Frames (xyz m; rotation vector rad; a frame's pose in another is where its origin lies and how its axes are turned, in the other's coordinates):
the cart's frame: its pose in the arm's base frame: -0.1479 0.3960 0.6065 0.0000 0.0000 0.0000
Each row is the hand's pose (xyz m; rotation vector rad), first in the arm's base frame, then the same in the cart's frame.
Working: the arm's base frame: its pose in the cart's frame: 0.1479 -0.3960 -0.6065 0.0000 0.0000 0.0000

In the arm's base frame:
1: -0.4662 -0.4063 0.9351 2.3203 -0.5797 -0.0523
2: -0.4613 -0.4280 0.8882 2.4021 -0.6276 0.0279
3: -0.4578 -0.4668 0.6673 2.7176 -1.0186 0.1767
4: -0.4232 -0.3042 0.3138 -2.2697 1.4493 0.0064
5: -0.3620 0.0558 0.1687 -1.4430 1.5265 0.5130
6: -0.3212 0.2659 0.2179 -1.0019 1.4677 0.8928
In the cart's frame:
1: -0.3183 -0.8023 0.3286 2.3203 -0.5797 -0.0523
2: -0.3134 -0.8240 0.2817 2.4021 -0.6276 0.0279
3: -0.3099 -0.8628 0.0608 2.7176 -1.0186 0.1767
4: -0.2753 -0.7002 -0.2927 -2.2697 1.4493 0.0064
5: -0.2141 -0.3402 -0.4378 -1.4430 1.5265 0.5130
6: -0.1733 -0.1301 -0.3886 -1.0019 1.4677 0.8928

